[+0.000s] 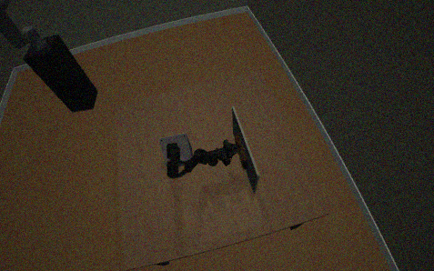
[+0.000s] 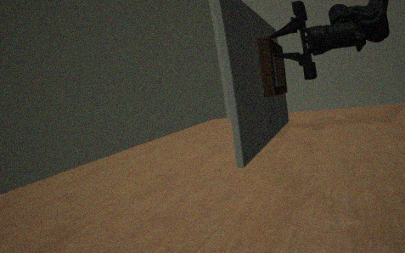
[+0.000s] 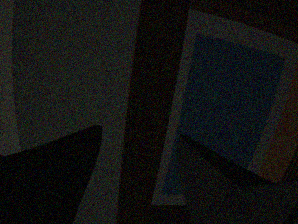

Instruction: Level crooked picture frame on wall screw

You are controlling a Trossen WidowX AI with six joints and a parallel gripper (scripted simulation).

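The brown wooden picture frame lies 1 cm ahead of my gripper tip and 5 cm below it. The rest, counted from my gripper tip: grey wall panel (2 cm ahead, 1 cm to the left, 7 cm below).
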